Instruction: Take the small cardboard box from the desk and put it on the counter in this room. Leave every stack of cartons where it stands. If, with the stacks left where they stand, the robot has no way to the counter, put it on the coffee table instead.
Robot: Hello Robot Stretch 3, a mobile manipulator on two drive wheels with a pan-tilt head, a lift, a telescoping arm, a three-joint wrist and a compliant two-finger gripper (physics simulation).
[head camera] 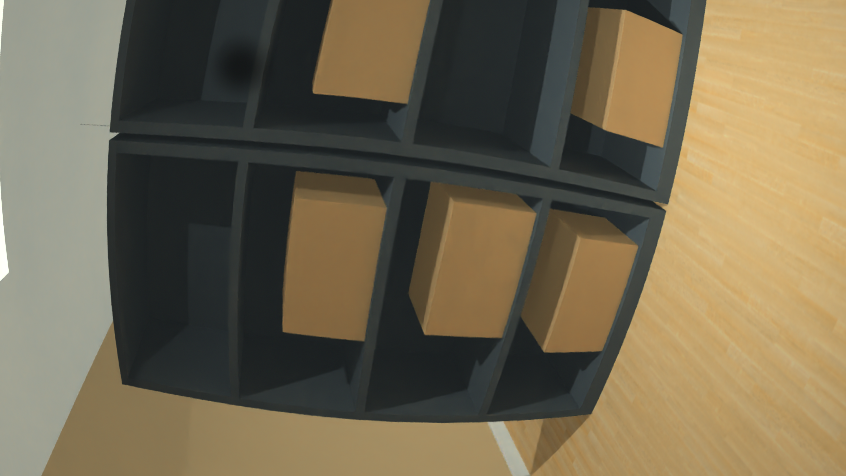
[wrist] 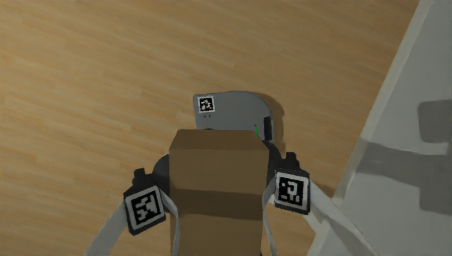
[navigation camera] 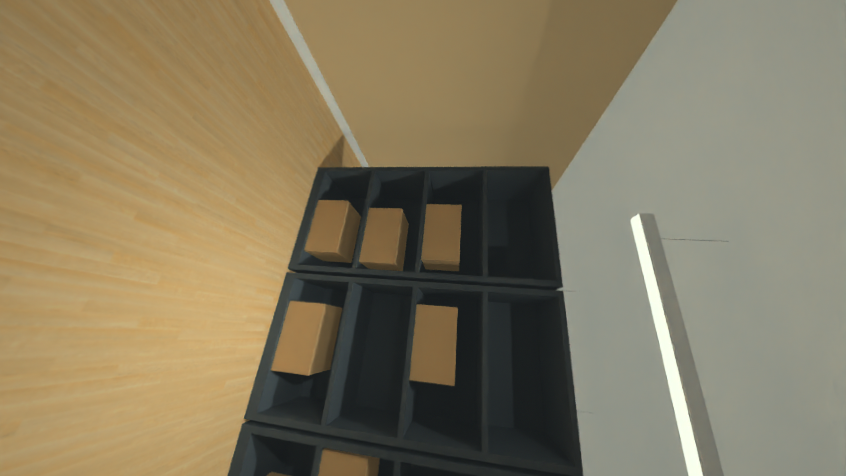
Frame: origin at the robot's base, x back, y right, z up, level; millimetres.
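Seen in the pictures: gripper, fingertip midpoint: [wrist: 216,165].
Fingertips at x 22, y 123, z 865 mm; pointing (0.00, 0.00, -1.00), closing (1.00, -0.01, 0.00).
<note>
A point is followed by its place in that frame.
The small cardboard box [wrist: 217,170] {y 134, x 22, z 906 mm} is in the lower middle of the wrist view, between the two fingers. My gripper [wrist: 216,165] {y 123, x 22, z 865 mm} is shut on it, with a finger against each side. The box is held above the floor, and its lower part in the picture is cut off by the frame edge. The desk, the counter and the coffee table cannot be made out in these views. No stack of cartons on the floor can be made out.
A dark shelf unit [head camera: 234,266] {y -10, x -1781, z 1430 mm} [navigation camera: 520,282] {y 306, x -1634, z 1652 mm} with several cartons in its compartments stands against the tan wall [head camera: 295,444] {y -873, x -2719, z 1167 mm} [navigation camera: 443,76] {y -1210, x -1991, z 1081 mm}. Wooden floor [head camera: 769,236] {y 195, x -1062, z 1 mm} [navigation camera: 118,177] {y -189, x -739, z 1 mm} [wrist: 100,75] {y 289, x -443, z 0 mm} runs beside it. My grey base [wrist: 232,110] {y 98, x 101, z 160 mm} is beyond the box. A pale surface [wrist: 400,225] {y -61, x 307, z 720 mm} with shadows lies at the right.
</note>
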